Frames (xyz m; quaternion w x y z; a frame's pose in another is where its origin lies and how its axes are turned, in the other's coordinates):
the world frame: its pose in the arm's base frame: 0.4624 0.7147 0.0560 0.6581 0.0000 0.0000 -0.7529
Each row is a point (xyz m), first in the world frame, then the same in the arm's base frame.
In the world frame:
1: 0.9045 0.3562 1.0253
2: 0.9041 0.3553 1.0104
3: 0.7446 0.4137 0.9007
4: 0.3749 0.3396 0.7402
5: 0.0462 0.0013 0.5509
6: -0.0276 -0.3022 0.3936
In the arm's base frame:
1: 0.6944 -0.2293 1.0813
2: 0.6936 -0.2288 1.0664
3: 0.7728 -0.0785 0.9567
4: 0.7488 0.2977 0.7962
5: 0.4575 0.6687 0.6069
6: 0.1666 0.7825 0.4496

